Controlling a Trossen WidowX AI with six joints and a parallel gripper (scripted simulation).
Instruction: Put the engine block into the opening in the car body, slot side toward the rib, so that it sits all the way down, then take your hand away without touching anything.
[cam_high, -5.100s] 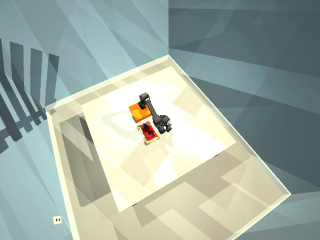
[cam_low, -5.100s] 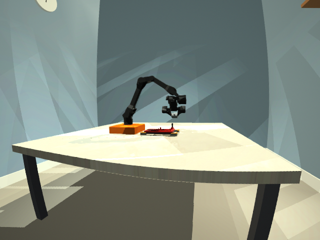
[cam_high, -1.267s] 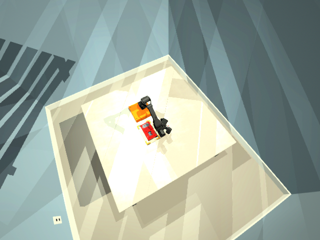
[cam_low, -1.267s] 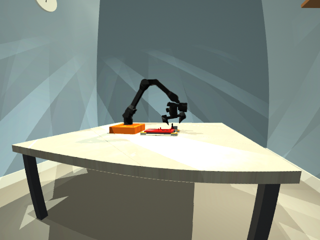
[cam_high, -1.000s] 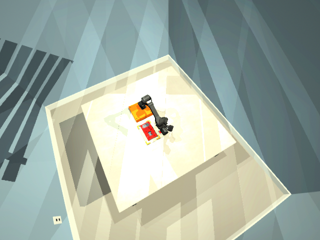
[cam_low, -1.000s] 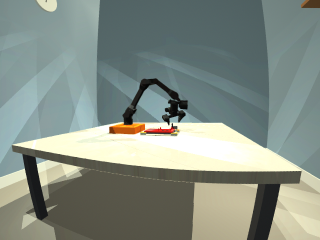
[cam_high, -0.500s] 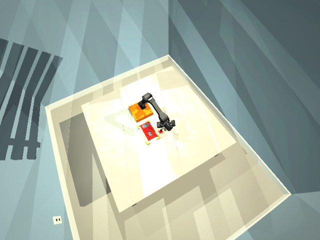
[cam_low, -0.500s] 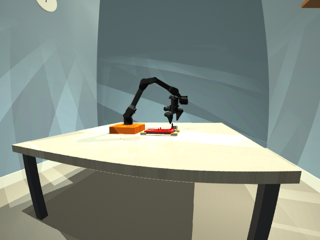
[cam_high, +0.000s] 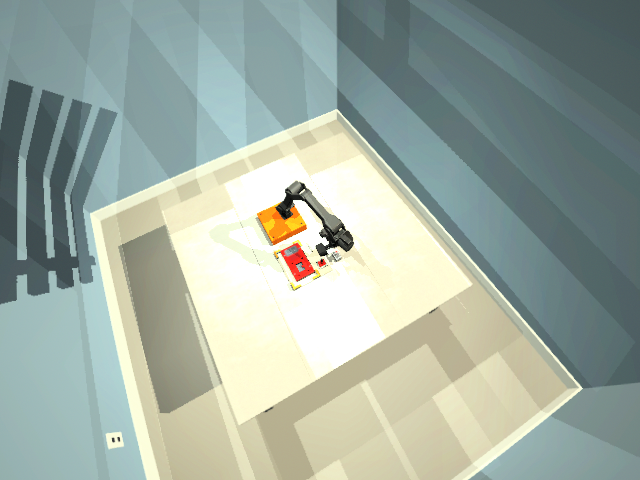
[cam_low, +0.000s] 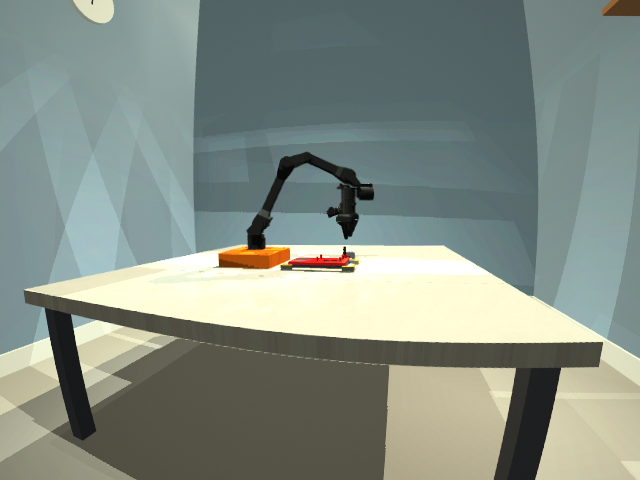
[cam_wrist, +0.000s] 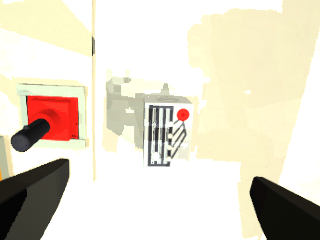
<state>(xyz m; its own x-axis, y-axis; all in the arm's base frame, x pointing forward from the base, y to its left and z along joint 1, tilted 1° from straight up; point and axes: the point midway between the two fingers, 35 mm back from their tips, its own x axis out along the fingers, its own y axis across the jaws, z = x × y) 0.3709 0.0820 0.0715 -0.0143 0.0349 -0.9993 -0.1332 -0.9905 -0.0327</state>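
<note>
Now: gripper tip 80 mm above the engine block. From my gripper tip the other things lie so: pale base plate: 170 mm to the right, 80 mm below, 80 mm behind.
</note>
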